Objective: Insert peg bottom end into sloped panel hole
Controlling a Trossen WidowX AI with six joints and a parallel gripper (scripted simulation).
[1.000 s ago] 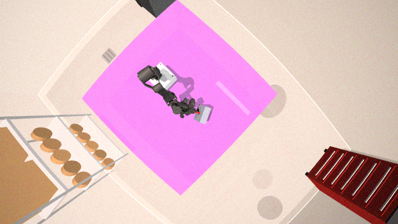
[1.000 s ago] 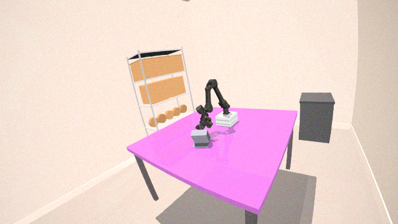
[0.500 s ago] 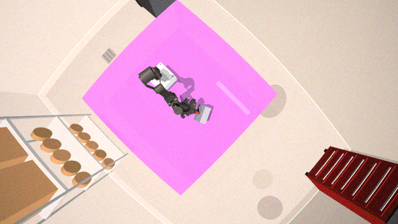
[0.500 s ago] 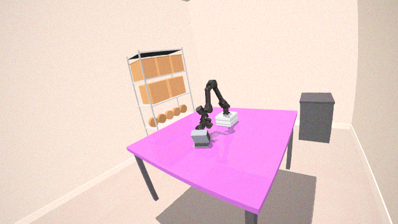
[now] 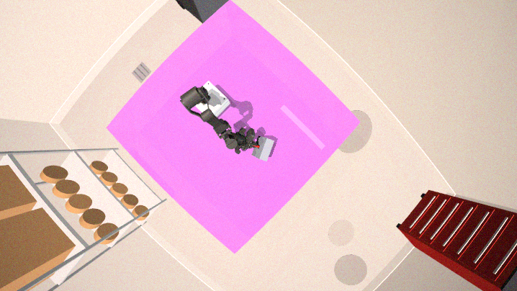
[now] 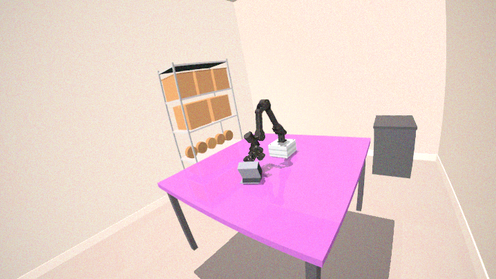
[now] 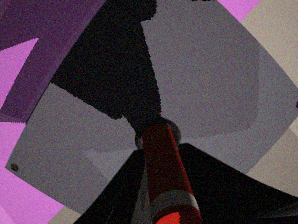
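Now: the red round peg 1 cm to the right of my gripper tip, 1 cm behind it and 1 cm above it. Round my gripper tip: grey sloped panel (4 cm ahead, 2 cm below, 1 cm to the left).
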